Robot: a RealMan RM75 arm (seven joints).
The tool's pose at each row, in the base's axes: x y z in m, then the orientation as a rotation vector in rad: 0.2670, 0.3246, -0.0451, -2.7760, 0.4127, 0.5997; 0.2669, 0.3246, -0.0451, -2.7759, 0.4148, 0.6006; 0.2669, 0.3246, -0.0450, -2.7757, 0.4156, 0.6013; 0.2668, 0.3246, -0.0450, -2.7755, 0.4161, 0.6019; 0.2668, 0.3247, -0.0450, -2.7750, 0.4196, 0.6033; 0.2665, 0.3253, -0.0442, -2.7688, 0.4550, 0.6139; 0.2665, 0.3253, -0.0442, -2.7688, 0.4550, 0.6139; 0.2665, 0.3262, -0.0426, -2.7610, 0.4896, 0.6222; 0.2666, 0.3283, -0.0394, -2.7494, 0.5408, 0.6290; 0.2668, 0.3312, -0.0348, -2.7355, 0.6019, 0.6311; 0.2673, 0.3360, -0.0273, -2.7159, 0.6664, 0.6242
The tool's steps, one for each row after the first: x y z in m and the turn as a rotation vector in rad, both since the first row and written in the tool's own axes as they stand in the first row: -0.0001, 0.0000, 0.0000, -0.0001, -0.0004, 0.0016; -0.0001, 0.0000, -0.0001, -0.0001, -0.0008, 0.0022; -0.0002, 0.0000, 0.0000, -0.0001, -0.0011, 0.0026; -0.0002, 0.0000, 0.0000, 0.0000, -0.0018, 0.0051; -0.0010, -0.0007, -0.0004, 0.0032, -0.0061, 0.0305; -0.0010, -0.0007, -0.0004, 0.0032, -0.0061, 0.0305; -0.0019, -0.0018, -0.0015, 0.0081, -0.0095, 0.0549; -0.0036, -0.0044, -0.0037, 0.0162, -0.0110, 0.0905; -0.0061, -0.0081, -0.0069, 0.0266, -0.0087, 0.1324; -0.0100, -0.0142, -0.0121, 0.0436, -0.0017, 0.1757
